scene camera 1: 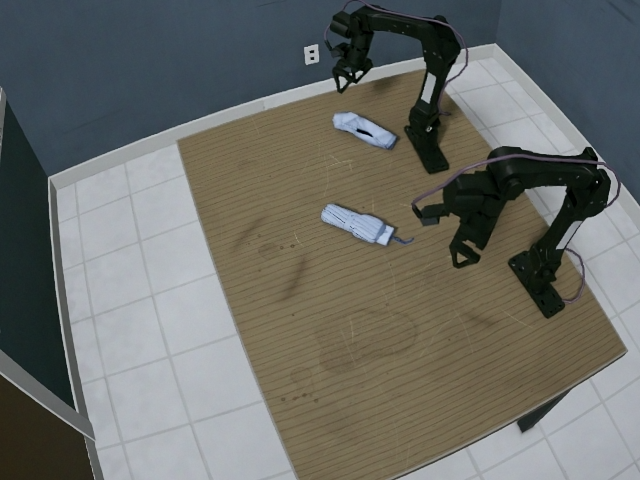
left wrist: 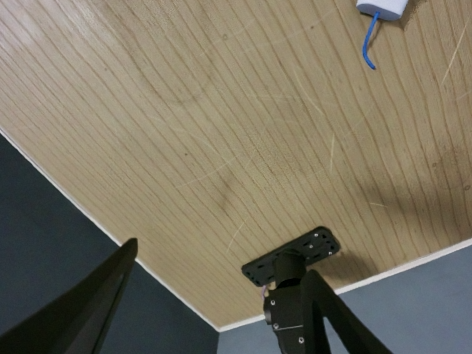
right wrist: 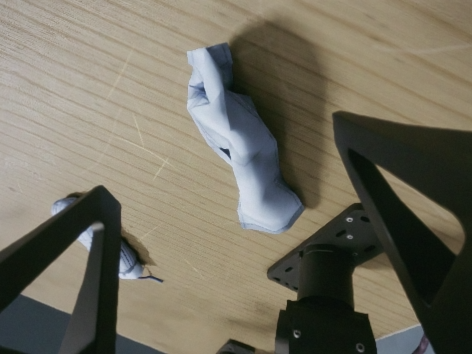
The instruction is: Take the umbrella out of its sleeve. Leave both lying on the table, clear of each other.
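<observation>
The light blue folded umbrella (scene camera 1: 356, 224) lies on the table near the middle, its blue cord pointing right. Its end and cord show at the top right of the left wrist view (left wrist: 382, 7), and it is partly behind a finger at the lower left of the right wrist view (right wrist: 131, 263). The crumpled light blue sleeve (scene camera 1: 381, 137) (right wrist: 255, 137) lies flat toward the back, apart from the umbrella. My right gripper (scene camera 1: 353, 78) (right wrist: 214, 163) is open and empty above the table, beyond the sleeve. My left gripper (scene camera 1: 467, 256) (left wrist: 227, 261) is open and empty, right of the umbrella.
The right arm's base (scene camera 1: 428, 152) (right wrist: 327, 245) stands close to the sleeve's right end. The left arm's base (scene camera 1: 537, 286) (left wrist: 290, 255) stands near the right table edge. The wall (scene camera 1: 206, 56) runs behind the table's back edge.
</observation>
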